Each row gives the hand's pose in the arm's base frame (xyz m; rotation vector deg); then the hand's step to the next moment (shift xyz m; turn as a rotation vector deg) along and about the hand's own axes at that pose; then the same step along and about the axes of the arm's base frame.
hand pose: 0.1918 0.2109 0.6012 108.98 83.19 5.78
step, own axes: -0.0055 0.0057 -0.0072 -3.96 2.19 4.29
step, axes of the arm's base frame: -0.0008 -0.0017 0.0105 2.36 -5.75 -0.46
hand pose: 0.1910 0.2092 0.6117 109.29 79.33 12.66
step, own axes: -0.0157 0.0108 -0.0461 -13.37 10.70 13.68
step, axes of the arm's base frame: -0.0230 0.0066 0.0438 9.98 -19.48 1.20
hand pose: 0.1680 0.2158 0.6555 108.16 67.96 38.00
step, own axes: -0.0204 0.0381 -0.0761 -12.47 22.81 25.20
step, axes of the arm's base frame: -0.0479 -0.0016 0.0732 25.06 -25.64 5.02
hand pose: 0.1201 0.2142 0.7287 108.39 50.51 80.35
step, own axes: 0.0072 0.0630 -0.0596 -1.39 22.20 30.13
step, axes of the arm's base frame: -0.0465 -0.0260 0.0688 32.11 -16.80 9.45
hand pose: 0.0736 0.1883 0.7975 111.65 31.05 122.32
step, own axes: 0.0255 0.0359 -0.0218 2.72 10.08 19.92
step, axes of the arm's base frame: -0.0209 -0.0258 0.0362 20.38 -5.50 7.76
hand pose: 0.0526 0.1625 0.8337 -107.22 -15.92 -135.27
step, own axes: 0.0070 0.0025 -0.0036 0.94 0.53 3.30
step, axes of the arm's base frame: -0.0045 -0.0031 0.0062 3.03 0.21 1.68
